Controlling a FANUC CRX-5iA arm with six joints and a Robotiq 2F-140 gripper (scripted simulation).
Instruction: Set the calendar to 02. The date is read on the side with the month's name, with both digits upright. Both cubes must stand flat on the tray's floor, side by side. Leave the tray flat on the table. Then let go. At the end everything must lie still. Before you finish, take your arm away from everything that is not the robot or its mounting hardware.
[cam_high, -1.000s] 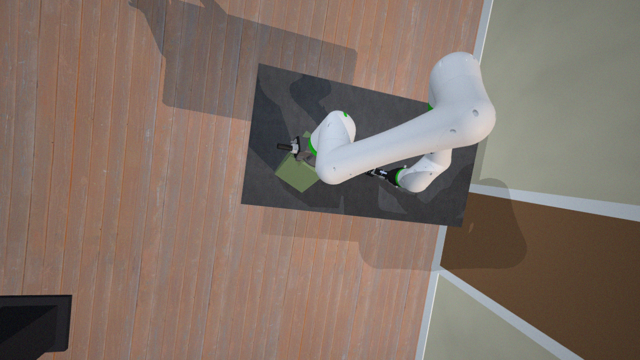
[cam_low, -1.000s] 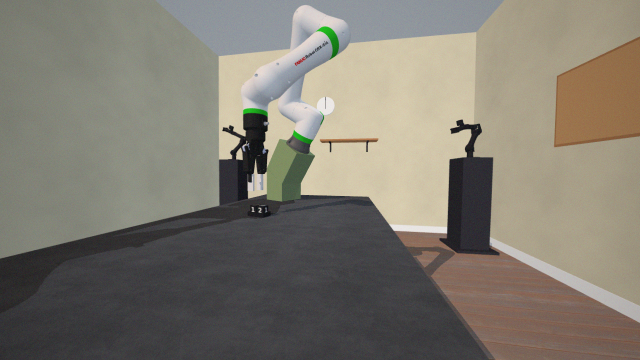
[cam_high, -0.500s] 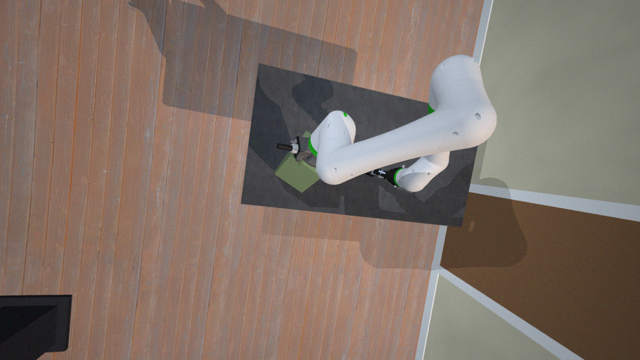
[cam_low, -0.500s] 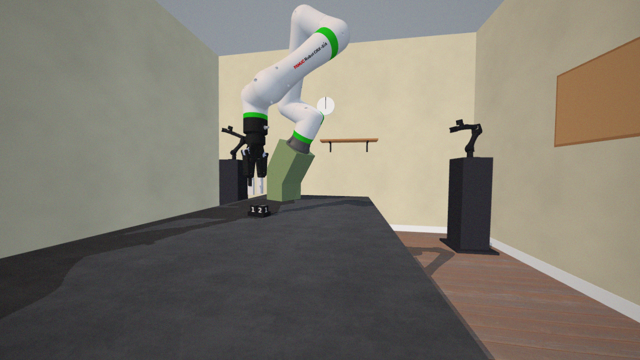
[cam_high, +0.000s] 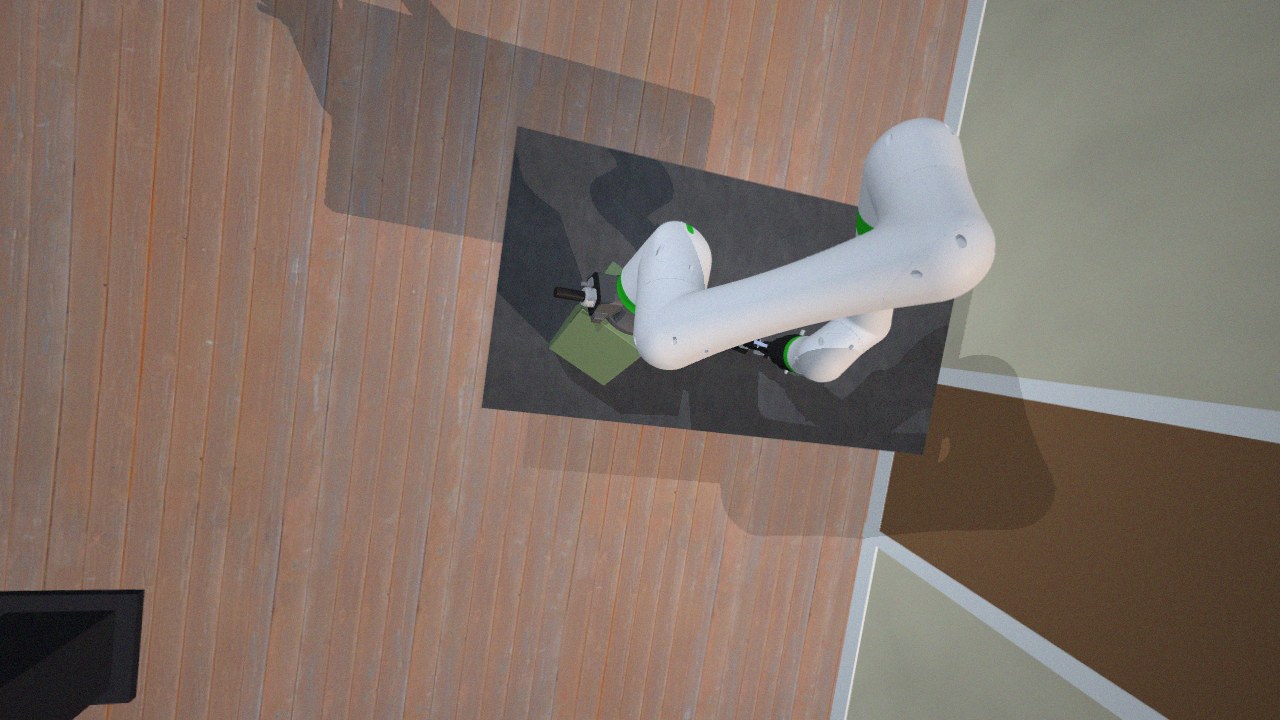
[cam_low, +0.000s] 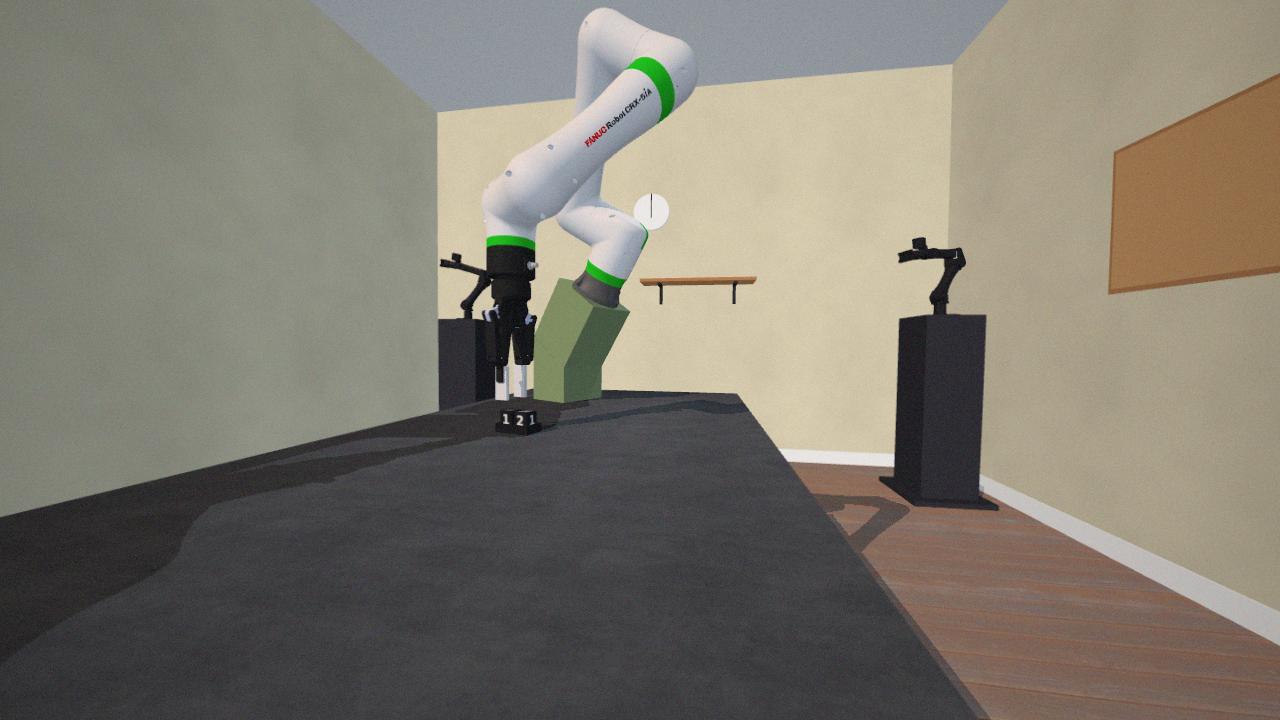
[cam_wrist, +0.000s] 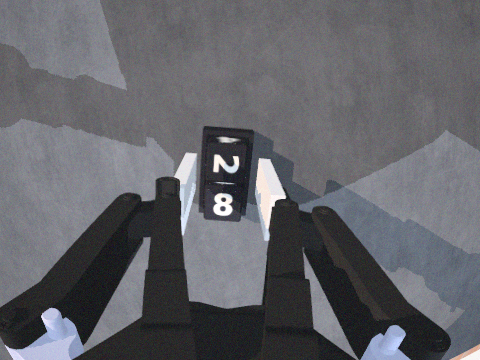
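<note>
Now: hand 7 cm above the black number cube. Also, from my hand: black tray (9 cm below, 2 cm to the left).
</note>
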